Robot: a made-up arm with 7 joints. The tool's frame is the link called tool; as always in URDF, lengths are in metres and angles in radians. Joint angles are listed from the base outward. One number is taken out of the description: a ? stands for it. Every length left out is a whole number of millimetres.
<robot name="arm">
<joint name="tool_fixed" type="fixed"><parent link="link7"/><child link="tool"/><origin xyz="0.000 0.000 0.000"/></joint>
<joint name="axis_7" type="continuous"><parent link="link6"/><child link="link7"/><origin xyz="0.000 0.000 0.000"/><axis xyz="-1 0 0"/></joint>
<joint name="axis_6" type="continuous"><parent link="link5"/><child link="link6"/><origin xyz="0.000 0.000 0.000"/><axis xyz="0 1 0"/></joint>
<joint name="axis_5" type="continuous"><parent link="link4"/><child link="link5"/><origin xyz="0.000 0.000 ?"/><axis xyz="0 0 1"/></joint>
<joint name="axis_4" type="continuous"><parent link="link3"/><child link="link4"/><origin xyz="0.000 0.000 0.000"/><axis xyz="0 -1 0"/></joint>
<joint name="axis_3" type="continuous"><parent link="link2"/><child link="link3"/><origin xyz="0.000 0.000 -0.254"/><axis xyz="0 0 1"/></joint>
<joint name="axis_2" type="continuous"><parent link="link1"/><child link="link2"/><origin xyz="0.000 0.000 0.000"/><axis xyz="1 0 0"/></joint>
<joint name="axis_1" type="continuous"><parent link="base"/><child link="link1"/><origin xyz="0.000 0.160 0.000"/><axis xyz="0 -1 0"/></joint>
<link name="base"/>
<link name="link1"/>
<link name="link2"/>
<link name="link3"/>
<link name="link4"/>
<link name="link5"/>
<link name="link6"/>
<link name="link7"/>
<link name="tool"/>
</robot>
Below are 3 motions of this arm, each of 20 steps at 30 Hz.
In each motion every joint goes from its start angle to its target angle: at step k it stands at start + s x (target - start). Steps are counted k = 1, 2, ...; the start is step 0. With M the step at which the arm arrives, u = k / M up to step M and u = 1 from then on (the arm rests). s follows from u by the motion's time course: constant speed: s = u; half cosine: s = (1 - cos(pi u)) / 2; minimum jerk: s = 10 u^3 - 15 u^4 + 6 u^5.
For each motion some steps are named. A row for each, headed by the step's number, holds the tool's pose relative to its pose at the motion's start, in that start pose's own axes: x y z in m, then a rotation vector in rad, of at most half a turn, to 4 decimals.
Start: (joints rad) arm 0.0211 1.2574 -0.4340 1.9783 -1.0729 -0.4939 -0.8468
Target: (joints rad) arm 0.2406 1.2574 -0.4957 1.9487 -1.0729 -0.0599 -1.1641
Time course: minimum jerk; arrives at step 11
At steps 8, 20:
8: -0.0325 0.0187 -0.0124 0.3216 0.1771 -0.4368
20: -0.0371 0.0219 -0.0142 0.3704 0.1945 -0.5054

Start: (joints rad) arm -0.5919 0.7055 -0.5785 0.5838 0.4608 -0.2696 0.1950
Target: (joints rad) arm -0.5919 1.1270 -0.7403 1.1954 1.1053 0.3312 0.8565
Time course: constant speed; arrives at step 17
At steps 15, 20:
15: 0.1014 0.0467 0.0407 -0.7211 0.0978 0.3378
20: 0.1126 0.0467 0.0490 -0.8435 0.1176 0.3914

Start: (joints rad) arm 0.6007 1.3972 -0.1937 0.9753 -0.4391 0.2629 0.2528
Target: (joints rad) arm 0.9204 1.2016 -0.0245 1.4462 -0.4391 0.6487 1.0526
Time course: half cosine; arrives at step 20
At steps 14, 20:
14: 0.0796 0.0980 0.0680 -0.3233 -0.2280 0.3838
20: 0.0885 0.1242 0.0956 -0.4015 -0.3278 0.4640

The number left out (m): -0.284
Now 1 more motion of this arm.
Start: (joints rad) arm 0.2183 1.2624 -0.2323 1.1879 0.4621 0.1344 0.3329
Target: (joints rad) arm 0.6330 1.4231 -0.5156 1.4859 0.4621 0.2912 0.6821
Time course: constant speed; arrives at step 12
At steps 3, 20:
3: 0.0358 0.0072 0.0050 -0.0850 -0.0455 -0.0547
20: 0.1229 0.0184 0.0409 -0.3173 -0.1114 -0.2279

